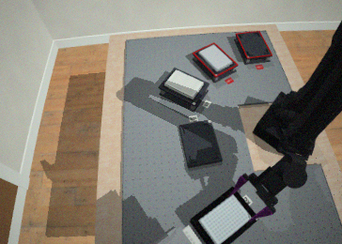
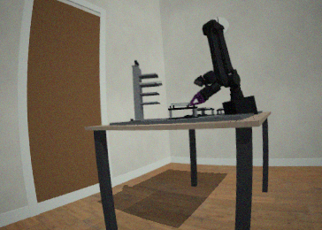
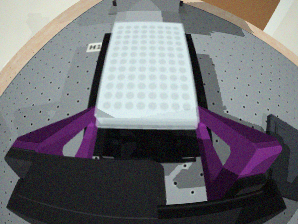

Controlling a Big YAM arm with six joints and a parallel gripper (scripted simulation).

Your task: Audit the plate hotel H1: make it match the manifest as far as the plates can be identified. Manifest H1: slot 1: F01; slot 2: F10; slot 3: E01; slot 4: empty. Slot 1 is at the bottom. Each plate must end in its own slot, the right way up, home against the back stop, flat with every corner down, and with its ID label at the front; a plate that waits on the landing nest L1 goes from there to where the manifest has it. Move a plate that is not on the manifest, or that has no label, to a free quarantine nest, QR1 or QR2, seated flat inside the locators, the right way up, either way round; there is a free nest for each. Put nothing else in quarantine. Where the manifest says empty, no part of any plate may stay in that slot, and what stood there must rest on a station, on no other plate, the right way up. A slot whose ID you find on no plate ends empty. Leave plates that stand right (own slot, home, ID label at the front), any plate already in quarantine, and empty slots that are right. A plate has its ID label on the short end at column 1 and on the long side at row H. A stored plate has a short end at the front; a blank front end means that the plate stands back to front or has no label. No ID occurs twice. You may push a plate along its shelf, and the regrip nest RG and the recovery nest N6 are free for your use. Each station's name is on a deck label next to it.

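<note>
Now: the black nest 5 cm ahead of my hand, 2 cm to the left of it and 2 cm below it. Also, from my hand: plate hotel 28 cm ahead, 12 cm to the left, 8 cm above; then L1 label 1 cm behind, 41 cm to the right, 8 cm below; then H1 deck label 12 cm ahead, 16 cm to the left, 8 cm below.
</note>
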